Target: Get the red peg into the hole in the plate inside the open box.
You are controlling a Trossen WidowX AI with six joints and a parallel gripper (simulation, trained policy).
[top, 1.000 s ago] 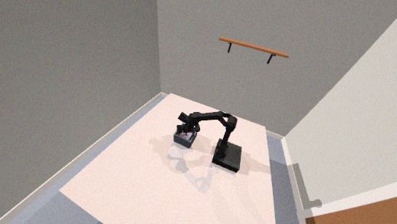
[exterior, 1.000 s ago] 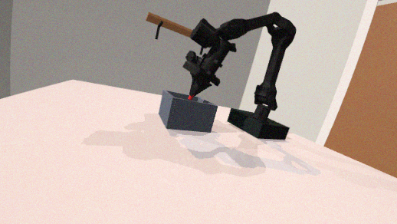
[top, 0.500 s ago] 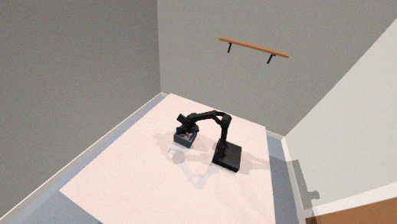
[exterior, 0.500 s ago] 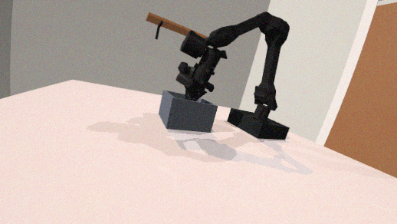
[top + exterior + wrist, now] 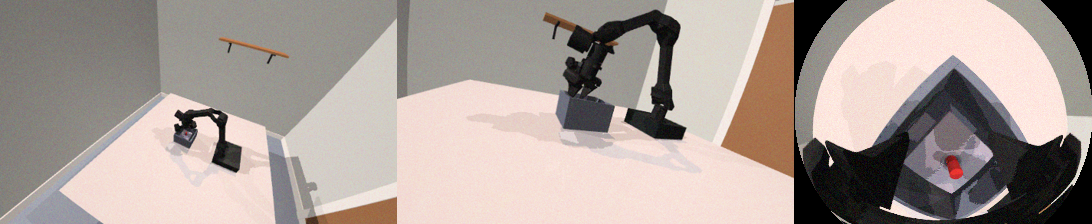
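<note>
The red peg lies 30 mm to the left of my gripper tip, 30 mm below it and 30 mm behind it. The rest, counted from my gripper tip: dark box: 50 mm below, 30 mm to the left, 30 mm behind; plate: 30 mm to the left, 30 mm below, 30 mm behind.
</note>
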